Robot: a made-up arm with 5 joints. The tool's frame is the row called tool.
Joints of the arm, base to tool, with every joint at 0 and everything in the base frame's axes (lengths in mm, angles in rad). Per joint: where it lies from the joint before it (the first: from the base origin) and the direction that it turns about. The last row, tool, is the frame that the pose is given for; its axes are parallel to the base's.
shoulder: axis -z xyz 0 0 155.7
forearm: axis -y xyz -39.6 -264 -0.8
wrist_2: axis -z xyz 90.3 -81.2 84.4
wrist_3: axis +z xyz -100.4 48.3 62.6
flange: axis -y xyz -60.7 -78.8 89
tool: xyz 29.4 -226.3 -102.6
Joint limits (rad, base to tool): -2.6..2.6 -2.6..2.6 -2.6..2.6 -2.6..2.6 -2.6..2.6
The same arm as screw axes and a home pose.
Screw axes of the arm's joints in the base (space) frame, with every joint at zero. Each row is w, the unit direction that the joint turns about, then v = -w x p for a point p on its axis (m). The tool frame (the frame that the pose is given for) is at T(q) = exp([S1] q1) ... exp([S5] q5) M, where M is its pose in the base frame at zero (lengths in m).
S1 = (0, 0, -1, 0, 0, 0)
S2 = (0, -1, 0, 0.1549, 0, 0.0396)
S3 = (0, 0, -1, 0.3452, 0.0507, 0)
S4 = (0, 0, 1, -0.2969, 0.0497, 0)
S5 = (0, -1, 0, 0.3909, 0, 0.1104)
M =
1 0 0 -0.081
0 1 0 -0.602
0 0 1 0.2883
0 0 0 1
Joint limits (rad, base to tool): -2.6..2.6 -2.6..2.6 -2.6..2.6 -2.6..2.6 -2.6..2.6

